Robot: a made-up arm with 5 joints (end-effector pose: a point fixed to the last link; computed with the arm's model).
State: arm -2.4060 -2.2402 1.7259 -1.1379 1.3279
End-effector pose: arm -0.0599 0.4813 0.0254 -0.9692 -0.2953 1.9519
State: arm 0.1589 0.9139 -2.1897 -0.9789 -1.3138
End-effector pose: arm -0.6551 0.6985 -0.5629 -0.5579 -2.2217 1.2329
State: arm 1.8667 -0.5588 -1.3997 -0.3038 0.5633
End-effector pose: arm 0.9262 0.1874 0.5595 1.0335 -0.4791 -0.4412
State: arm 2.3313 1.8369 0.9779 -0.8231 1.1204
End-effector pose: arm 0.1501 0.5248 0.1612 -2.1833 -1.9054 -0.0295
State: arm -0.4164 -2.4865 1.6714 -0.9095 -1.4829
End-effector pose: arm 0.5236 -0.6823 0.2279 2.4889 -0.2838 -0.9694
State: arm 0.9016 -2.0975 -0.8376 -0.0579 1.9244
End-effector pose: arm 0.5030 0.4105 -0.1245 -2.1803 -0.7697 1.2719
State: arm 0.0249 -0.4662 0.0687 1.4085 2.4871
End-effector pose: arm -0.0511 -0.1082 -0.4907 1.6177 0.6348 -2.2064
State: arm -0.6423 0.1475 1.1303 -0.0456 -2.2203
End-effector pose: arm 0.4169 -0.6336 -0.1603 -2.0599 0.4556 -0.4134
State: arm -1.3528 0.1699 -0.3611 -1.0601 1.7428
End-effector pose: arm -0.2534 -0.1275 0.5267 2.0765 0.7068 2.1927
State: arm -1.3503 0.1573 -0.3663 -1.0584 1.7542
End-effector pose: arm -0.2516 -0.1208 0.5280 2.0776 0.7375 2.1820
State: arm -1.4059 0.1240 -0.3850 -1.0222 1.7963
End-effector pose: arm -0.2422 -0.1012 0.5332 2.0647 0.9411 2.1614
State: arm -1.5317 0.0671 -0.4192 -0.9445 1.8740
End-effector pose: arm -0.2360 -0.0641 0.5353 -1.9261 -1.3004 -2.0295
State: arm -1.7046 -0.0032 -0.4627 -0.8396 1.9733
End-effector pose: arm -0.2535 -0.0215 0.5215 -1.6768 -1.7182 -1.8224
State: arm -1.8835 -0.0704 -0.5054 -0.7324 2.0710
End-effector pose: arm -0.2961 0.0019 0.4893 -1.3763 -2.0809 -1.6014
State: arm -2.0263 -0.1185 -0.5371 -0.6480 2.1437
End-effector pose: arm -0.3395 -0.0017 0.4532 -1.1144 -2.3200 -1.4305
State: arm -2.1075 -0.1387 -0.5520 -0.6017 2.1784
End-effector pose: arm -0.3630 -0.0148 0.4316 -0.9631 -2.4281 -1.3471
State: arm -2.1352 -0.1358 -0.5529 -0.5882 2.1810
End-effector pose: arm -0.3675 -0.0232 0.4281 -0.9190 -2.4446 -1.3380
